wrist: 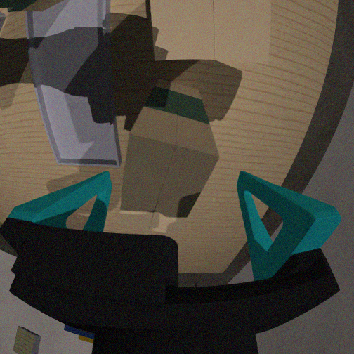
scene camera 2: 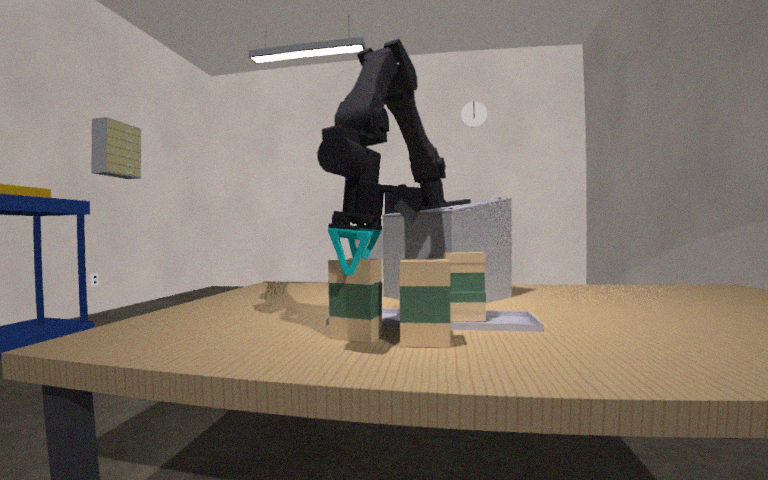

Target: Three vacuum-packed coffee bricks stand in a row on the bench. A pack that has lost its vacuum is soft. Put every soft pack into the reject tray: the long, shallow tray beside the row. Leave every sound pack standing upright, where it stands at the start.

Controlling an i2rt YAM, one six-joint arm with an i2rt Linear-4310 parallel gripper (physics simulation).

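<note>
A tan pack with a green band point(scene camera 2: 353, 300) point(wrist: 170, 167) stands upright at the left of the scene view. A second pack point(scene camera 2: 424, 302) point(wrist: 210, 30) stands upright to its right. The third pack point(scene camera 2: 467, 285) stands further back and appears to be inside the tray; its base is partly hidden. The long, shallow grey tray point(scene camera 2: 509, 327) point(wrist: 52, 137) lies behind the two front packs. My gripper point(scene camera 2: 351, 268) point(wrist: 173, 178) is open at the left pack's top. In the wrist view its fingertips are on either side of that pack, apart from it. Softness cannot be told by sight.
A large grey block point(scene camera 2: 487, 249) stands behind the tray, near the arm's base. The wooden bench point(scene camera 2: 623, 350) point(wrist: 280, 100) has its front edge close in front of the two front packs. A blue shelf frame point(scene camera 2: 83, 260) stands off the bench at the left.
</note>
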